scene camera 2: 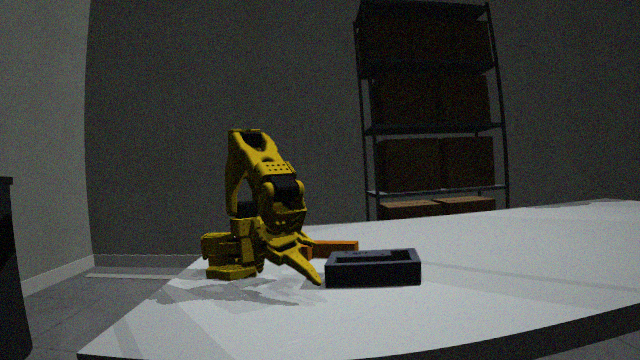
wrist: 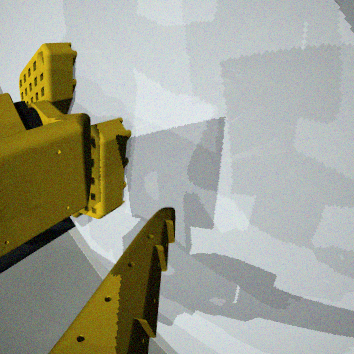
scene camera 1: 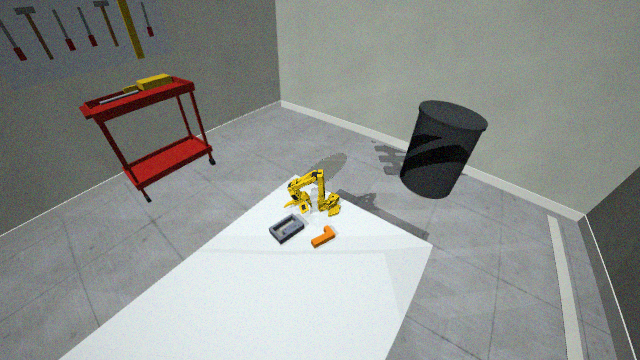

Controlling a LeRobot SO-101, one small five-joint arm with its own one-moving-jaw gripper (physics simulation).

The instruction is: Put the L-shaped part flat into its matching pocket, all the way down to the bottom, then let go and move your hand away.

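Places are measured from the arm's base along level axes (x ahead, y up, z right), in millimetres.
Pixels of known places: hand, its tool point: (scene camera 2: 260,271) (wrist: 174,220) (scene camera 1: 310,206); arm's base, origin of its link: (scene camera 2: 245,271) (wrist: 82,113) (scene camera 1: 327,211).
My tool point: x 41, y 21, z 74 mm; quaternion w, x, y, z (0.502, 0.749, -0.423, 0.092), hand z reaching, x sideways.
For each thing: its top centre in the pictures, then the offset to it from my tool point. Level surfaces: height alone.
- orange L-shaped part, centre of its top: (scene camera 2: 327,243) (scene camera 1: 321,234) dy +9, dx +112, dz -148 mm
- dark grey pocket block, centre of its top: (scene camera 2: 373,256) (scene camera 1: 286,225) dy +16, dx +176, dz +6 mm
- table, height of its surface: dy -21 mm
The orange L-shaped part (scene camera 1: 321,237) (scene camera 2: 337,247) lies flat on the white table, apart from the dark grey pocket block (scene camera 1: 293,235) (scene camera 2: 372,276). The block's recess shows from above in scene camera 1, with no orange part in it. My gripper (scene camera 1: 295,206) (scene camera 2: 315,263) is fully open and empty, low over the table between the arm's base and the block. In the wrist view one notched fixed jaw (wrist: 131,280) shows; the moving jaw is out of the picture. The part and block do not show in the wrist view. In scene camera 2 the jaws partly hide the L-shaped part.
The arm's own yellow base (scene camera 1: 332,206) (scene camera 2: 222,252) (wrist: 107,170) stands near the corner of the table (scene camera 1: 240,300) (scene camera 2: 450,312). A black bin (scene camera 1: 442,150) and red cart (scene camera 1: 145,104) stand on the floor. A shelf rack (scene camera 2: 435,129) with boxes stands behind.
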